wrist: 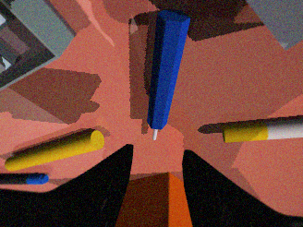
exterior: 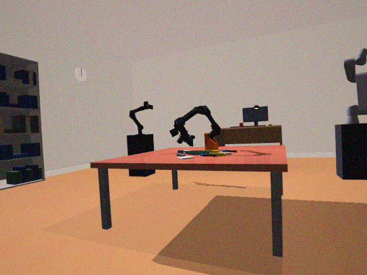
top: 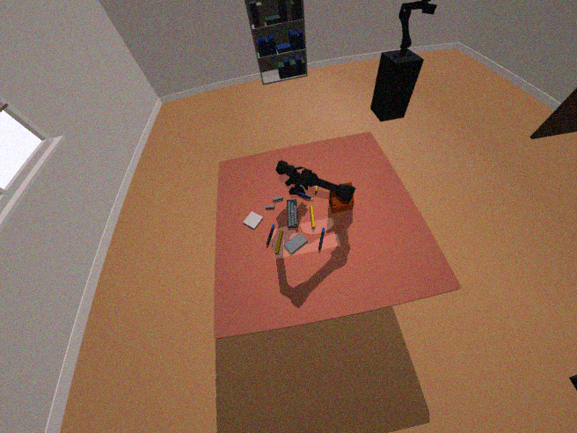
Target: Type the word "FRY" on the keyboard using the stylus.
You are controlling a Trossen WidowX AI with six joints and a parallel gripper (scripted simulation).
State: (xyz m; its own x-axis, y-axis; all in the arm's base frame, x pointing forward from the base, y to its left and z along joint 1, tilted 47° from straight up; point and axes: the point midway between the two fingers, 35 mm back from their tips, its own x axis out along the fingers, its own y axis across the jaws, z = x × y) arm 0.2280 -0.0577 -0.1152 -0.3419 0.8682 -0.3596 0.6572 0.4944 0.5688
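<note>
The blue stylus lies 10 mm behind my gripper tip, 10 mm to the left of it and 50 mm below it. Also, from my gripper tip: grey pad (140 mm ahead, 310 mm to the left, 50 mm below); then yellow object (240 mm ahead, 290 mm to the left, 50 mm below); then white pad (380 mm ahead, 90 mm to the left, 50 mm below).
</note>
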